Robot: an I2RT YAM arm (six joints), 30 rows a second.
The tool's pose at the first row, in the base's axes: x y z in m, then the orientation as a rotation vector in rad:
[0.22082, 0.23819, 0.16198, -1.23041, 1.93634, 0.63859]
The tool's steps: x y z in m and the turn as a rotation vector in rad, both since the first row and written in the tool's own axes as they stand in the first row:
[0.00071, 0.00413, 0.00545, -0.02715, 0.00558, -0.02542]
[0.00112, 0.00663, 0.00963, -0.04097, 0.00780, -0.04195]
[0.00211, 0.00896, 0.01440, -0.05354, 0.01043, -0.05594]
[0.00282, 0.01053, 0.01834, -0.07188, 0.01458, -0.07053]
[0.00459, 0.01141, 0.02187, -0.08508, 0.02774, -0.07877]
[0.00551, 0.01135, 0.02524, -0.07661, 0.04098, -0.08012]
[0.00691, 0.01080, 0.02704, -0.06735, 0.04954, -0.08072]
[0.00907, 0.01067, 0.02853, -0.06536, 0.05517, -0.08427]
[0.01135, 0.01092, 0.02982, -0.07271, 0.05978, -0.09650]
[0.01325, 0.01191, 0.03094, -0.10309, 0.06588, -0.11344]
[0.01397, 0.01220, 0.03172, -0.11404, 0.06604, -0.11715]
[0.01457, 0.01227, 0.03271, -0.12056, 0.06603, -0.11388]
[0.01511, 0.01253, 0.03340, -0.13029, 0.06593, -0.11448]
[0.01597, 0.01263, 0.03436, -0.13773, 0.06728, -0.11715]
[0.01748, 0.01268, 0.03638, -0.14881, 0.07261, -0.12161]
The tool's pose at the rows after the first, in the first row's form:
[0.21863, 0.24351, 0.15822, -1.27283, 1.91937, 0.65094]
[0.21759, 0.24739, 0.15543, -1.29720, 1.90730, 0.65562]
[0.21674, 0.25132, 0.15182, -1.31873, 1.89742, 0.66007]
[0.21639, 0.25447, 0.14892, -1.34513, 1.88740, 0.66941]
[0.21626, 0.25646, 0.14540, -1.36786, 1.89002, 0.67221]
[0.21715, 0.25841, 0.14264, -1.37126, 1.90088, 0.65596]
[0.21786, 0.25874, 0.14043, -1.37084, 1.90857, 0.64160]
[0.21789, 0.25861, 0.13781, -1.37586, 1.91064, 0.63475]
[0.21747, 0.25843, 0.13521, -1.39371, 1.90393, 0.63355]
[0.21643, 0.25864, 0.13304, -1.43084, 1.89139, 0.65310]
[0.21623, 0.25894, 0.13201, -1.44097, 1.88698, 0.66248]
[0.21632, 0.25937, 0.13093, -1.44218, 1.88855, 0.67108]
[0.21616, 0.25969, 0.13009, -1.44868, 1.88649, 0.68101]
[0.21615, 0.25997, 0.12883, -1.45638, 1.88428, 0.68668]
[0.21636, 0.26066, 0.12641, -1.47019, 1.88324, 0.69317]

